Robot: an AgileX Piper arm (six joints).
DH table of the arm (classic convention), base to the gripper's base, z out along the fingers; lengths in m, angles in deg. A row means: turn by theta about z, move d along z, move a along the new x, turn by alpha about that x. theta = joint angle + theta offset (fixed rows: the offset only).
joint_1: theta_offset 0  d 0.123  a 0  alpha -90
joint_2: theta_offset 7.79  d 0  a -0.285  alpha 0
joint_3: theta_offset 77.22  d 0  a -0.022  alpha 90
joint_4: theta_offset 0  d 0.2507  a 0  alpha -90
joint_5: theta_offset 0  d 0  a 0  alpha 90
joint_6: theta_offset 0  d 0.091  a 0  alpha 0
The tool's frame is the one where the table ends.
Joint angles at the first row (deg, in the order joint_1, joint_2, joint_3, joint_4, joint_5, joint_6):
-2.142, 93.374, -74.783, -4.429, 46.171, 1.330
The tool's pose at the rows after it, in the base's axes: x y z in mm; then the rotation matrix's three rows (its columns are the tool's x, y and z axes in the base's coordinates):
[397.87 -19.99 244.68], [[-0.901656 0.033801 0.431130], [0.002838 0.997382 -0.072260], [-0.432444 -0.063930 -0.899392]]
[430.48 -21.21 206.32], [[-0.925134 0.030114 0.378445], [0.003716 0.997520 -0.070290], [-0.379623 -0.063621 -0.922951]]
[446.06 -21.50 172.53], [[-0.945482 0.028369 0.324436], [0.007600 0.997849 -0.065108], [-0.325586 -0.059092 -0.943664]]
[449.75 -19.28 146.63], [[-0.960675 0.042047 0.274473], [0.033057 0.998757 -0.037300], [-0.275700 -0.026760 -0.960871]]
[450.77 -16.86 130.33], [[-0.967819 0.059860 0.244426], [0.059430 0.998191 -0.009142], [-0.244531 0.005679 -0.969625]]
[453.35 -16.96 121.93], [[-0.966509 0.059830 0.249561], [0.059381 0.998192 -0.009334], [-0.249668 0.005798 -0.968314]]
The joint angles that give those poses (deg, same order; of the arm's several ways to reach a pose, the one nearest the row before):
-2.142, 105.773, -82.511, -4.467, 46.080, 1.330
-2.142, 115.183, -88.605, -4.467, 46.078, 1.330
-2.141, 121.408, -91.551, -4.212, 46.117, 1.331
-2.142, 124.941, -91.950, -2.152, 46.011, 1.331
-2.142, 127.022, -91.952, 0.000, 45.761, 1.330
-2.142, 128.216, -92.063, 0.000, 44.375, 1.330

